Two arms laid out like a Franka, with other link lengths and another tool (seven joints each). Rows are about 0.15 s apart.
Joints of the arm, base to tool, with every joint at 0 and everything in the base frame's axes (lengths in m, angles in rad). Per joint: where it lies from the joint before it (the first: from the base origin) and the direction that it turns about. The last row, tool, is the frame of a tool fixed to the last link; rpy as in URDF.
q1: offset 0 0 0.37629 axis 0 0 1
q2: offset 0 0 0 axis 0 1 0
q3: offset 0 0 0.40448 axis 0 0 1
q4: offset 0.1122 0 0 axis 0 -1 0
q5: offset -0.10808 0 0.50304 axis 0 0 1
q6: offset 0 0 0 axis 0 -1 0
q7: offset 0.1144 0 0 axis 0 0 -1
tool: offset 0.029 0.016 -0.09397 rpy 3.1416 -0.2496 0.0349
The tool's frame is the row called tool.
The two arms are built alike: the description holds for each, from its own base.
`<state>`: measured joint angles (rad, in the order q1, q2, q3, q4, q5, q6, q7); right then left.
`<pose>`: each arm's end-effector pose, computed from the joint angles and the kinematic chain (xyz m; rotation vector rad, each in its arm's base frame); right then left.
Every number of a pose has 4 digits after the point. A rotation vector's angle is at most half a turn.
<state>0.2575 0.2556 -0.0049 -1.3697 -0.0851 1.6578 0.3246 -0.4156 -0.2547 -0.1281 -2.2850 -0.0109 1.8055 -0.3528</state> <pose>0.8415 0.2168 0.7304 3.0286 -0.0328 0.4639 0.5394 -0.3010 0.5470 -3.0291 0.2394 -0.0846</pose>
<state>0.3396 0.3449 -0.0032 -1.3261 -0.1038 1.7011 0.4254 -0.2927 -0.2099 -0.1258 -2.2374 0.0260 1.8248 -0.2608</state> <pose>0.8547 0.2940 0.6869 3.0123 -0.0470 0.4781 0.5950 -0.2410 0.5506 -3.0303 0.2122 -0.1137</pose>
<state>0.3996 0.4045 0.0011 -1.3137 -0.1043 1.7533 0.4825 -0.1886 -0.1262 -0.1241 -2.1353 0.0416 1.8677 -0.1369</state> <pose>0.8556 0.3556 0.6485 3.0194 -0.0302 0.4931 0.6612 -0.1932 0.5636 -3.0584 0.2505 -0.1896</pose>
